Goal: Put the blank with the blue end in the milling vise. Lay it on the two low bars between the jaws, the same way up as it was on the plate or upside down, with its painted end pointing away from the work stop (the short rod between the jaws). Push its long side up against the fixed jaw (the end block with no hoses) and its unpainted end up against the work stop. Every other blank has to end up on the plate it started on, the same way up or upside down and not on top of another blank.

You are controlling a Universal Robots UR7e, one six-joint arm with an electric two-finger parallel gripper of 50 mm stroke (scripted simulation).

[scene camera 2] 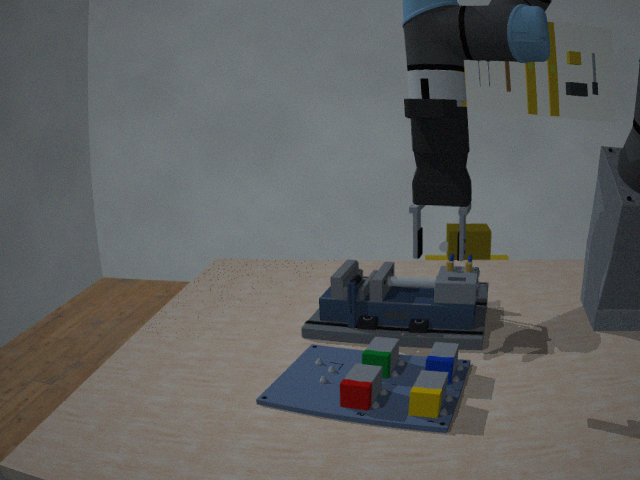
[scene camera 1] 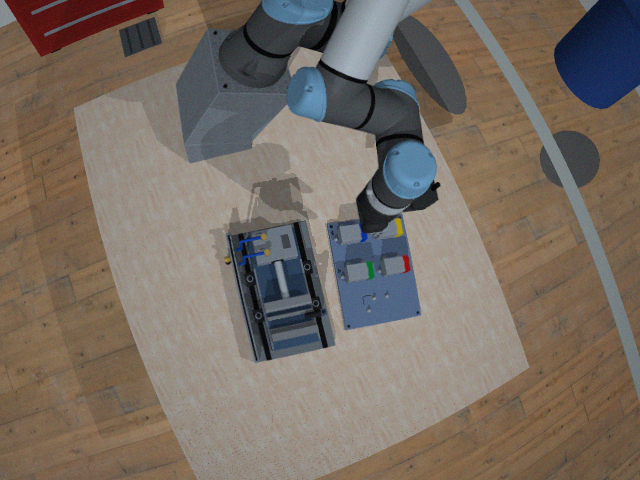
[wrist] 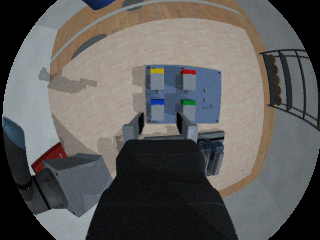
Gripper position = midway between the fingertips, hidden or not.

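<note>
Blue plate (scene camera 2: 298, 389) (scene camera 1: 403, 302) (wrist: 207, 79). Red-ended blank (scene camera 2: 358, 390). Green-ended blank (scene camera 2: 382, 351). My gripper (scene camera 2: 439, 257) (scene camera 1: 374, 220) (wrist: 160, 119). Yellow-ended blank (scene camera 2: 427, 395).
</note>
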